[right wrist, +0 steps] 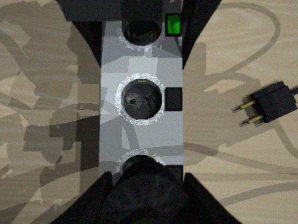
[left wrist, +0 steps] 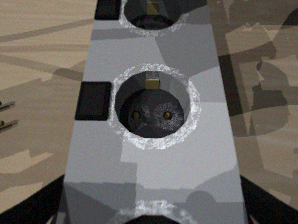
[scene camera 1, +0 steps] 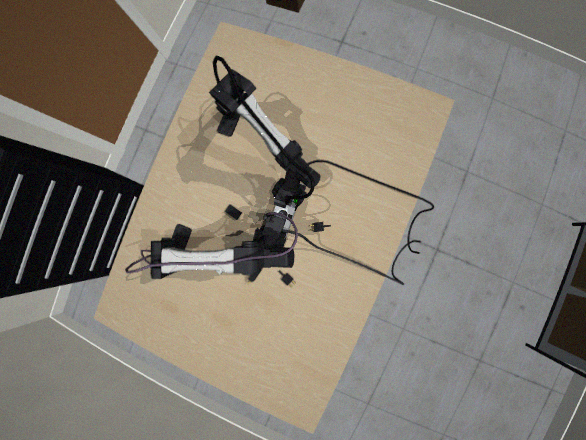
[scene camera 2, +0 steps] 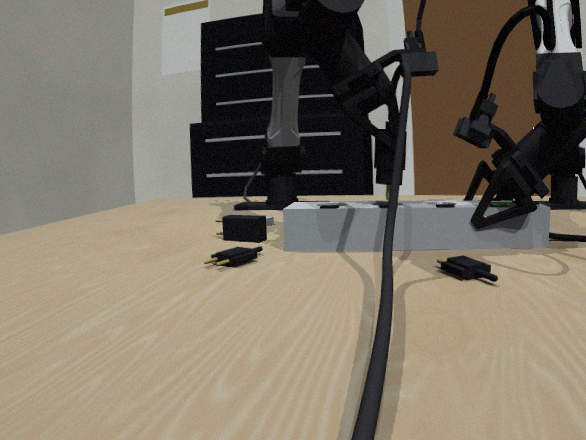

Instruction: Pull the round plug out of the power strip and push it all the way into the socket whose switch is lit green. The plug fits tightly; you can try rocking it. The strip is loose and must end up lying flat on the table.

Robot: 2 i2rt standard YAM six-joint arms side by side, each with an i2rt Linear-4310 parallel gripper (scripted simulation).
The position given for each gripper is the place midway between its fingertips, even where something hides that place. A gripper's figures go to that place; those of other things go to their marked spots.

Scene:
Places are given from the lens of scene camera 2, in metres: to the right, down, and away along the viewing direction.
left gripper (scene camera 2: 467, 219): 0.22, 0.00, 0.53
right gripper (scene camera 2: 399, 150): 0.13, -0.08, 0.52
black round plug (scene camera 2: 383, 160): 0.10, -0.07, 0.51
flat black plug (scene camera 2: 462, 266): 0.15, 0.04, 0.38
The marked spots on the black round plug and the flat black plug are 0.18 m apart.

